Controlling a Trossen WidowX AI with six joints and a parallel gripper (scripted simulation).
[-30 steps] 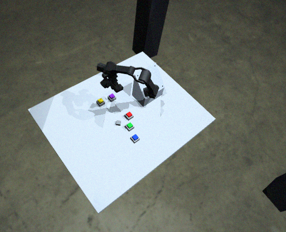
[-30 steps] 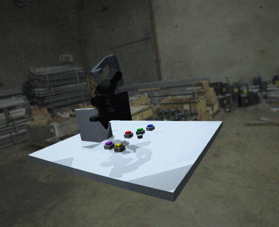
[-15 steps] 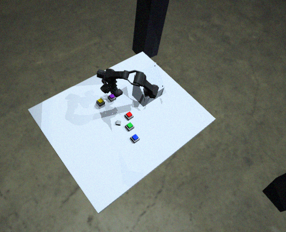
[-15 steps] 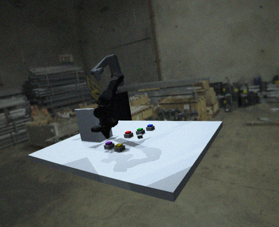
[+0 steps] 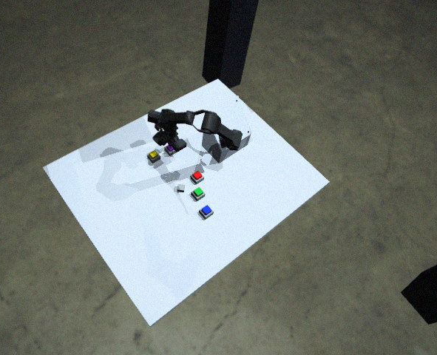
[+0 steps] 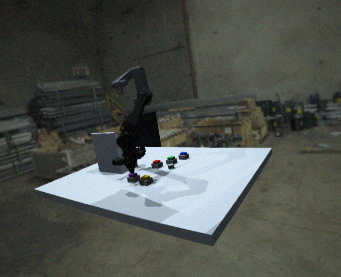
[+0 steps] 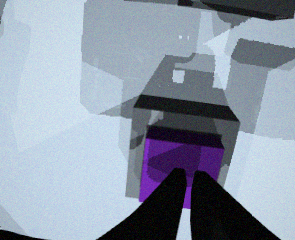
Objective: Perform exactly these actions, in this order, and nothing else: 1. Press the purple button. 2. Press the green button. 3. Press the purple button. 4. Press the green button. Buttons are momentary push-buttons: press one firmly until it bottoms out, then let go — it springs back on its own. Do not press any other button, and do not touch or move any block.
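Right now my gripper tip is 1 cm above the purple button. Round my gripper tip: red button: 3 cm behind, 21 cm to the left, 1 cm below; small grey block: 7 cm ahead, 22 cm to the left, 3 cm below; yellow button: 9 cm ahead, 1 cm below.
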